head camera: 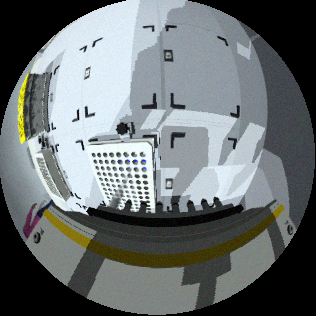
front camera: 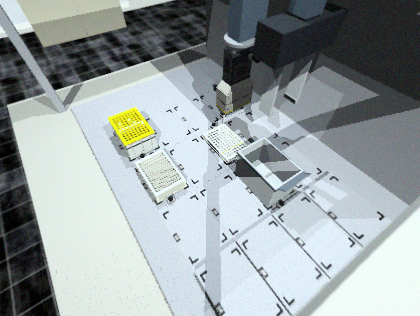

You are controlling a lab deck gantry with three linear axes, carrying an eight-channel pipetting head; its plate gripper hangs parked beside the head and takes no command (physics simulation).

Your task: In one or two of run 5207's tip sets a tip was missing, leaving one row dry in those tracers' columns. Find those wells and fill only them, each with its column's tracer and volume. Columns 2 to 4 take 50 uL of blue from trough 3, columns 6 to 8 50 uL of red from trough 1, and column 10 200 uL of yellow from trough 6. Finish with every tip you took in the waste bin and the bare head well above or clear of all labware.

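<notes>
The pipetting head is at the back of the well plate. One translucent tip shows at the head's left end over the plate, with no colour seen in it; the other nozzles look bare. Several wells near the plate's far right corner look blue in the head view. Yellow wells show near the bin in the front view. The white trough block and yellow tip rack stand left. The waste bin stands right. The parked plate gripper hangs open and empty.
Black knobs stand beside the labware. Black corner brackets mark the deck positions. A dark gantry box is at the upper right. A person in magenta and blue shows at the head view's left edge.
</notes>
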